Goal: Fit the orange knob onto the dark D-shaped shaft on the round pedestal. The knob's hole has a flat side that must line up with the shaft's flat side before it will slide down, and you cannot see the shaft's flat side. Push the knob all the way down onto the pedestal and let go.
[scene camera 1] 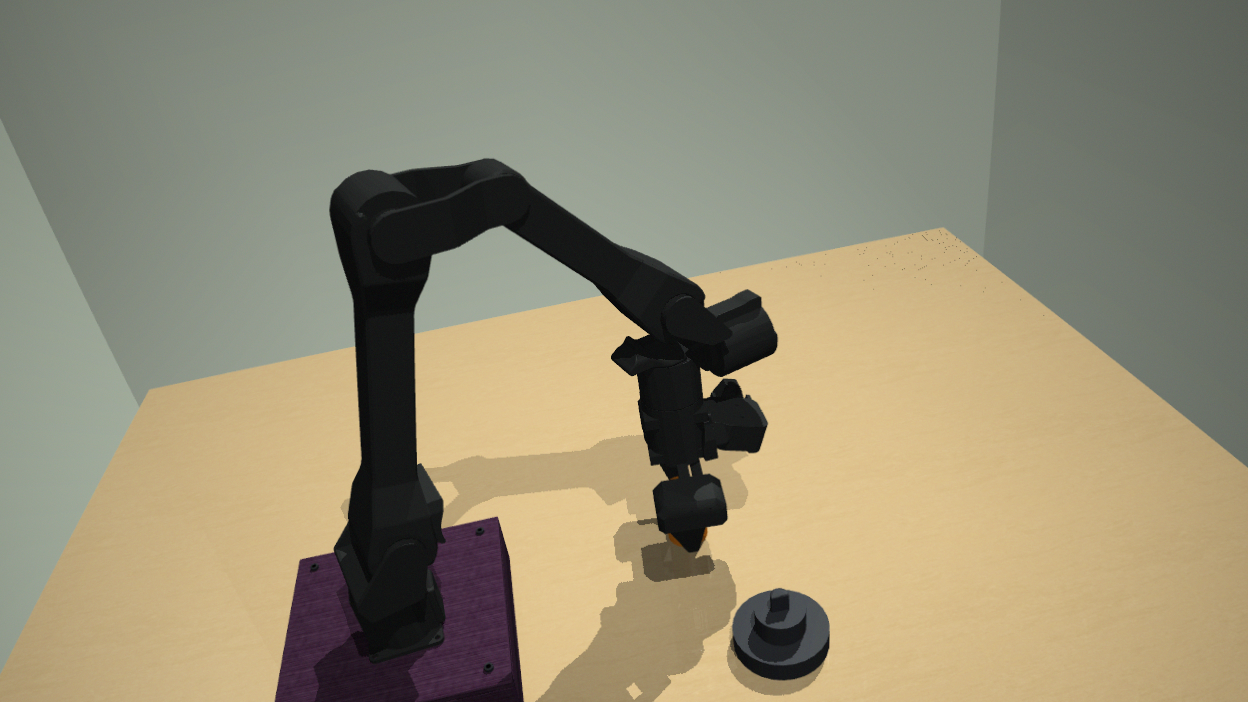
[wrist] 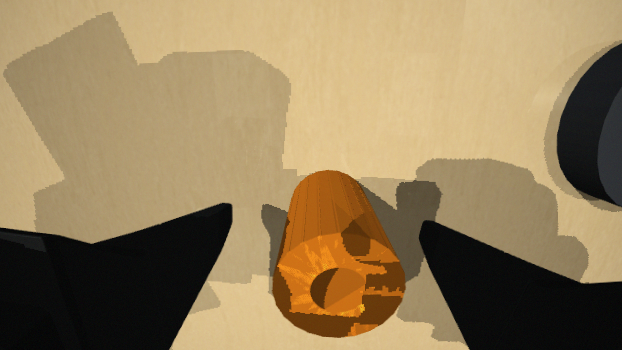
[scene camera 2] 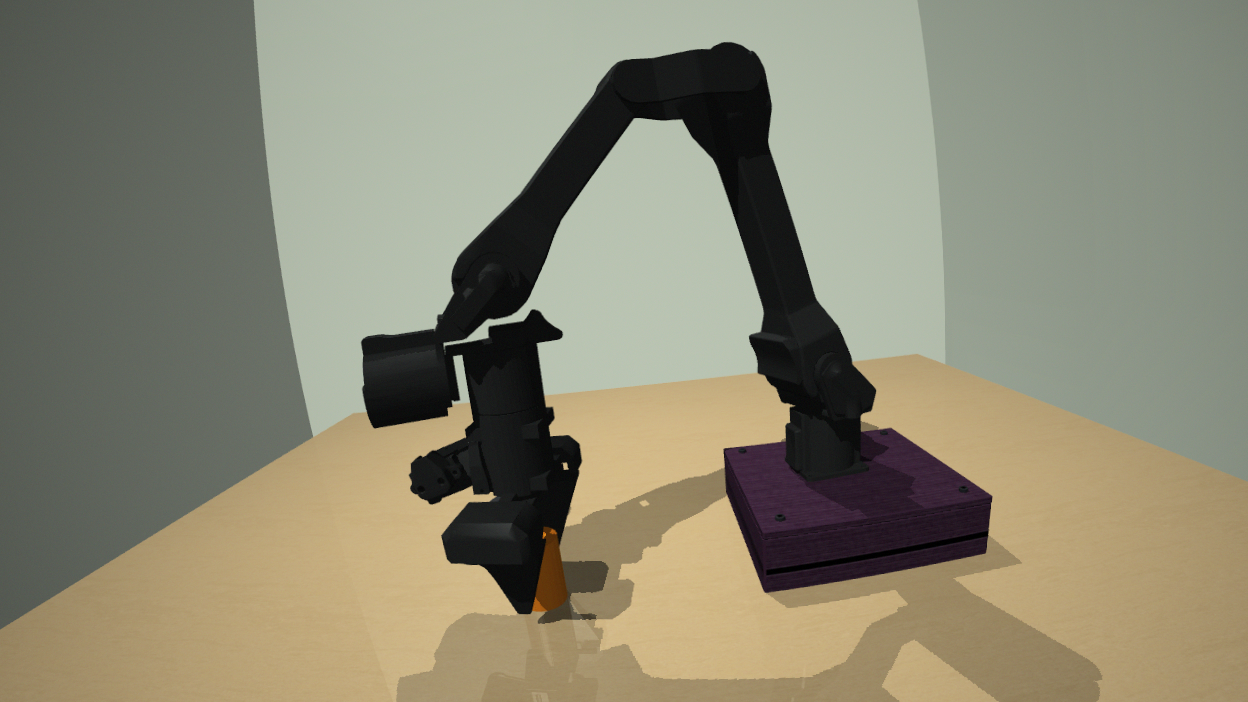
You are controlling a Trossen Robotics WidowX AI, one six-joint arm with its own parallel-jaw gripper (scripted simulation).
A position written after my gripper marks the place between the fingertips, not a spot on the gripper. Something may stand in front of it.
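Observation:
My gripper (scene camera 2: 539, 580) is open with nothing in it, and there's an orange knob (scene camera 2: 551, 590) as well. The wrist view has the knob (wrist: 336, 273) and my gripper (wrist: 327, 221) too, and scene camera 1 also gives me the gripper (scene camera 1: 686, 518).

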